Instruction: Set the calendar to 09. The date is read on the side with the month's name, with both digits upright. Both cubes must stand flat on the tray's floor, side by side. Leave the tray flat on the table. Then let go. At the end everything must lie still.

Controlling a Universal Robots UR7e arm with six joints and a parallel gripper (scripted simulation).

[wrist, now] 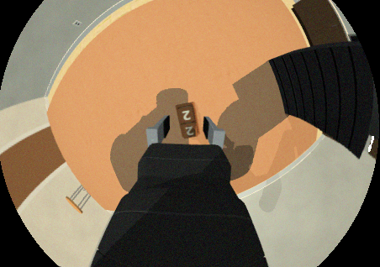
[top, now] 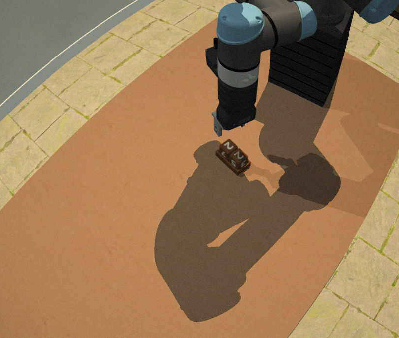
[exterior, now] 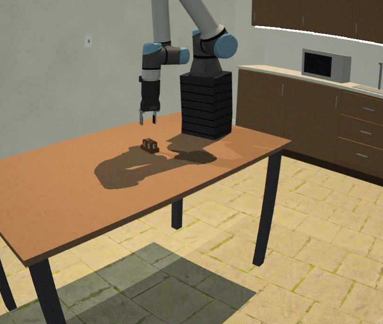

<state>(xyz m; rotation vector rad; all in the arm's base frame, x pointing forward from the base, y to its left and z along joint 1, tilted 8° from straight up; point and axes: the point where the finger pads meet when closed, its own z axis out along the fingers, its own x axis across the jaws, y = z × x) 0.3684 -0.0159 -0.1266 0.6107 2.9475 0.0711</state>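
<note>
The brown cube is 1 cm ahead of my hand, 4 cm to the left of it and 10 cm below it. From my hand the other things lie so: tray 2 cm to the left, 12 cm below.
</note>
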